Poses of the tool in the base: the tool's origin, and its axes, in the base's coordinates. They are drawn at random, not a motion.
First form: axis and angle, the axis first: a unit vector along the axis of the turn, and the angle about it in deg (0 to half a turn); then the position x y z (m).
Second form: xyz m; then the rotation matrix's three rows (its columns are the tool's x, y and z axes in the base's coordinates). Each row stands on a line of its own. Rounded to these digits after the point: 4 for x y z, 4 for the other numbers.
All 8 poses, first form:
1: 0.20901 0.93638 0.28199 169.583 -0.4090 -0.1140 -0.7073
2: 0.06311 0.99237 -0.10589 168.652 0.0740 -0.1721 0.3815
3: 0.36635 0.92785 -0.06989 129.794 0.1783 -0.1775 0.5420
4: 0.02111 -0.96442 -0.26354 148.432 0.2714 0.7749 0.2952
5: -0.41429 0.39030 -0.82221 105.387 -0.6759 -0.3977 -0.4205
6: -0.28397 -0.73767 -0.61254 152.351 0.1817 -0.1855 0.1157
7: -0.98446 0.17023 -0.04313 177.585 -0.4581 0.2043 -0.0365
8: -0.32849 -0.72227 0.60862 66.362 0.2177 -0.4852 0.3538
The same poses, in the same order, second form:
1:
-0.4090 -0.1140 -0.7073
-0.8969 0.3372 0.2862
0.4392 0.7556 0.4860
-0.0524 0.5615 -0.8258

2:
0.0740 -0.1721 0.3815
-0.9726 0.1449 0.1820
0.1032 0.9699 -0.2205
-0.2085 -0.1957 -0.9582

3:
0.1783 -0.1775 0.5420
-0.4199 0.6112 0.6709
0.5038 0.7719 -0.3878
-0.7549 0.1751 -0.6320

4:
0.2714 0.7749 0.2952
-0.8512 0.1003 -0.5152
-0.1757 0.8705 0.4597
0.4946 0.4818 -0.7234

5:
-0.6759 -0.3977 -0.4205
-0.0482 0.5881 0.8073
-0.9973 -0.0726 -0.0066
0.0547 -0.8055 0.5901

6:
0.1817 -0.1855 0.1157
-0.7337 0.6793 -0.0143
0.1108 0.1404 0.9839
0.6703 0.7203 -0.1782

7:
-0.4581 0.2043 -0.0365
0.9384 -0.3332 0.0921
-0.3368 -0.9412 0.0268
0.0777 -0.0562 -0.9954

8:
0.2177 -0.4852 0.3538
0.4656 -0.4154 -0.7814
0.6997 0.7135 0.0376
0.5419 -0.5643 0.6229

